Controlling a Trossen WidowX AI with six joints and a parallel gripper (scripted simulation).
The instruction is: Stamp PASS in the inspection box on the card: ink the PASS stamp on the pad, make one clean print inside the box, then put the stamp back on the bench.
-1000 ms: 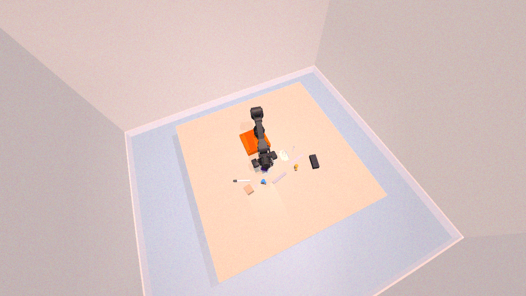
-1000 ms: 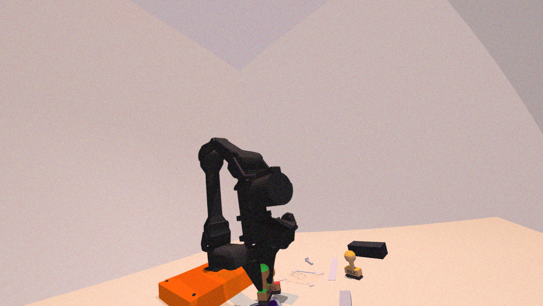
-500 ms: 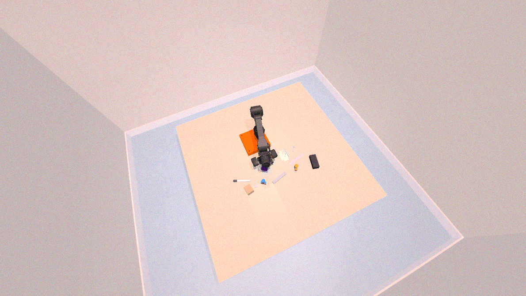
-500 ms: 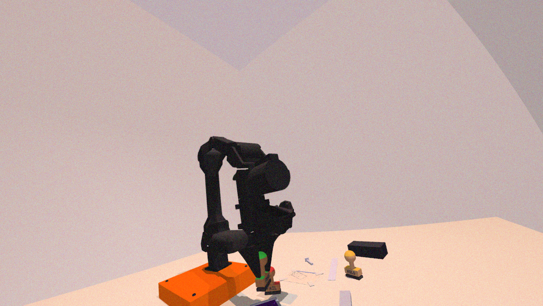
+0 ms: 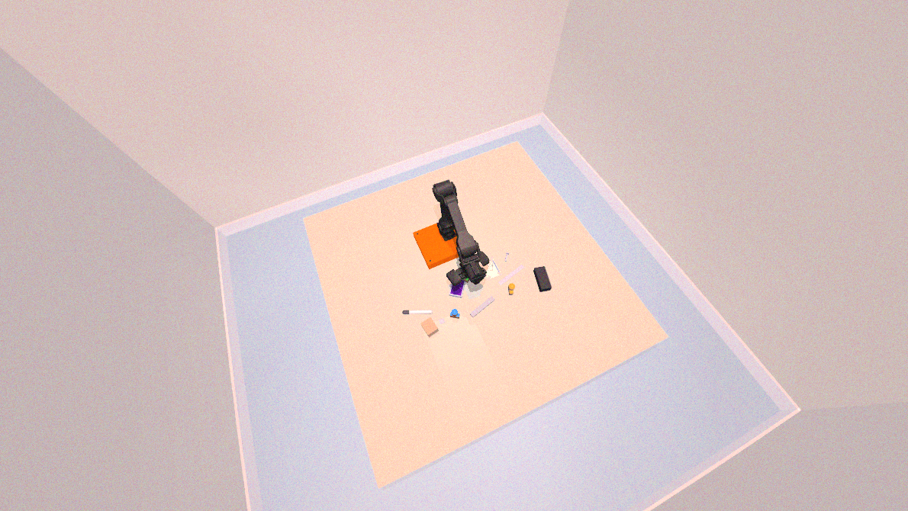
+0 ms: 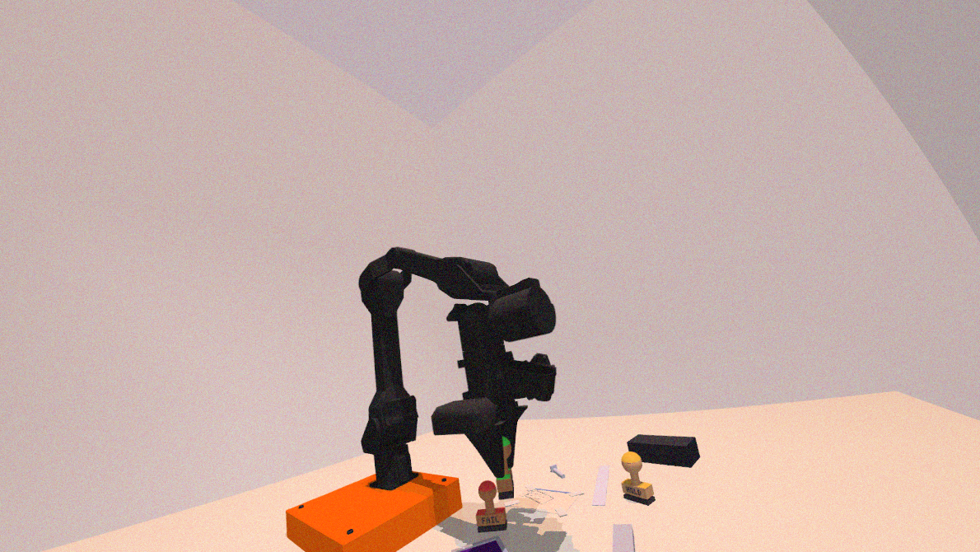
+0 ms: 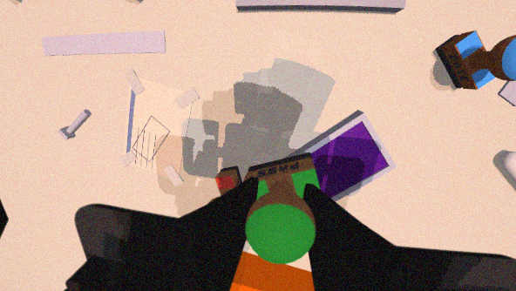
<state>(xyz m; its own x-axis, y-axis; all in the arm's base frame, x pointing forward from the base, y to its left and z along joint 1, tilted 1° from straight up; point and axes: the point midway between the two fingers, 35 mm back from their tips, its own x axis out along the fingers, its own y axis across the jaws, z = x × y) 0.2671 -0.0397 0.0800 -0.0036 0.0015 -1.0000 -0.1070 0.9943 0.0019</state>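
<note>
Right now the card is 13 cm to the left of my gripper tip, 10 cm below it and 2 cm behind it. From my gripper tip the other things lie so: red-topped stamp (7 cm below, 6 cm behind, 4 cm to the left); purple ink pad (9 cm below, 5 cm to the right, 1 cm behind); green-knobbed stamp (right at my gripper tip).
</note>
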